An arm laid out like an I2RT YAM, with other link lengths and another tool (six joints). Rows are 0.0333 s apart.
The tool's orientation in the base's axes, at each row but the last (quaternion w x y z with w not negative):
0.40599 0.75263 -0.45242 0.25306
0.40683 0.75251 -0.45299 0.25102
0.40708 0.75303 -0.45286 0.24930
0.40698 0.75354 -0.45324 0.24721
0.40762 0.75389 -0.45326 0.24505
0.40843 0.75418 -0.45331 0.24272
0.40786 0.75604 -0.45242 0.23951
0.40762 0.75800 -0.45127 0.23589
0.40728 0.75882 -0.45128 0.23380
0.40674 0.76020 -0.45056 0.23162
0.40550 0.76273 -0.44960 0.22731
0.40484 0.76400 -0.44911 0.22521
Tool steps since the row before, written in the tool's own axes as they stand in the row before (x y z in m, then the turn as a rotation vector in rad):
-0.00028 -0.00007 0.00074 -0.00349 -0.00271 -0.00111
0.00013 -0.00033 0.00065 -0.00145 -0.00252 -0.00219
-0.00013 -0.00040 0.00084 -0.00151 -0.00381 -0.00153
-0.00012 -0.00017 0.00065 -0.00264 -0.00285 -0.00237
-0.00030 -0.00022 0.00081 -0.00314 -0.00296 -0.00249
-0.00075 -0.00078 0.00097 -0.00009 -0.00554 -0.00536
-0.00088 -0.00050 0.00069 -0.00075 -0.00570 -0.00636
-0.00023 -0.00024 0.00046 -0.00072 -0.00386 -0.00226
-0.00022 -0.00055 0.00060 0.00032 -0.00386 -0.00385
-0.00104 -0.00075 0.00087 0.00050 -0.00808 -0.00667
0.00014 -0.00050 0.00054 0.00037 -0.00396 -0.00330
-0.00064 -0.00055 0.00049 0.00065 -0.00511 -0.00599
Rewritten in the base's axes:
-0.00006 -0.00047 -0.00064 0.00077 0.00330 -0.00305
0.00036 -0.00052 -0.00038 0.00154 0.00318 -0.00086
0.00030 -0.00054 -0.00071 0.00266 0.00299 -0.00177
0.00010 -0.00044 -0.00051 0.00128 0.00399 -0.00177
0.00005 -0.00048 -0.00075 0.00114 0.00436 -0.00212
0.00033 -0.00025 -0.00139 0.00487 0.00594 0.00068
0.00002 -0.00002 -0.00122 0.00470 0.00714 0.00069
0.00009 -0.00021 -0.00052 0.00306 0.00324 -0.00083
0.00037 -0.00025 -0.00072 0.00358 0.00404 0.00081
0.00014 -0.00001 -0.00154 0.00740 0.00739 0.00080
0.00049 -0.00038 -0.00041 0.00369 0.00359 0.00050
0.00015 0.00007 -0.00096 0.00488 0.00596 0.00175

